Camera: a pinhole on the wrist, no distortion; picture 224 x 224 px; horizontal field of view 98.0 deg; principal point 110.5 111.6 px. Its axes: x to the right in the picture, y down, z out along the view. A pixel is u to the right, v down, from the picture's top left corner.
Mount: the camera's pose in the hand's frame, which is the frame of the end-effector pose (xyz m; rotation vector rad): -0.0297 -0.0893 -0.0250 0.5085 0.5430 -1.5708
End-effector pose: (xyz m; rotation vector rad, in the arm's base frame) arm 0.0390 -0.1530 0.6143 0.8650 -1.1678 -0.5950
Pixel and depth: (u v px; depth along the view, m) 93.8 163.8 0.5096
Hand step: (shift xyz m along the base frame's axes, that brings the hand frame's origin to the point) -0.3123 -0.5022 -0.0981
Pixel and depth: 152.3 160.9 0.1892
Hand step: -0.0397 -0.2185 -0.1865
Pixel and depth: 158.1 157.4 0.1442
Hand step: -0.0228 -0.1688 -0.1737
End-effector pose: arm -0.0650 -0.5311 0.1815 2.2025 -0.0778 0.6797
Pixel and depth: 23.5 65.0 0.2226
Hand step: 0.0363 -0.1774 -0.2516
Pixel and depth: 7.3 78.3 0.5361
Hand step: 0.1771 -0.5989 -0.4592
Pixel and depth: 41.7 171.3 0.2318
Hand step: 0.2476 -0.0881 -0.1489
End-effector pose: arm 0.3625 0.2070 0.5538 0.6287 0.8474 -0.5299
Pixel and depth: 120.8 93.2 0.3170
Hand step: -0.1458 -0.3419 0.0883
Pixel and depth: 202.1 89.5 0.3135
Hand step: -0.3779 -0.3652 -0.0302
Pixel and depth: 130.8 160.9 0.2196
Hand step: -0.0712 -0.2800 -0.0835
